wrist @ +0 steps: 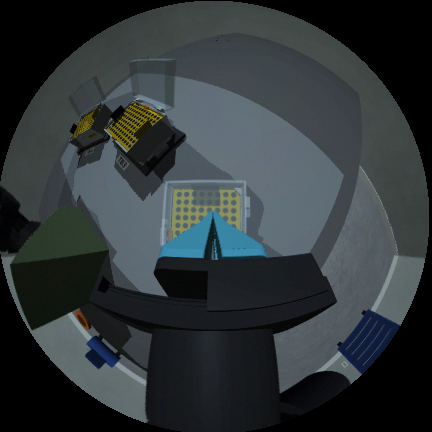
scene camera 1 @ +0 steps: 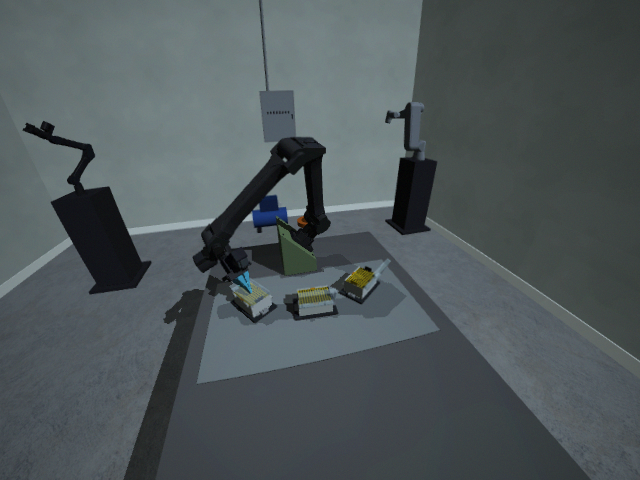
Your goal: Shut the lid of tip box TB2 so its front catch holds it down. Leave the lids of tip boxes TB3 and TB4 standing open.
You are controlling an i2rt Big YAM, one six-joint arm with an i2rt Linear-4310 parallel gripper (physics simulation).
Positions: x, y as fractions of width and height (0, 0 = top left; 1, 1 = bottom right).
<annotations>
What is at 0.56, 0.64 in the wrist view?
My gripper.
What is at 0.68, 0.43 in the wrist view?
A pale mat.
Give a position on a tip box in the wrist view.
At 0.37, 0.32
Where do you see a clear lid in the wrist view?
0.43, 0.47
</annotations>
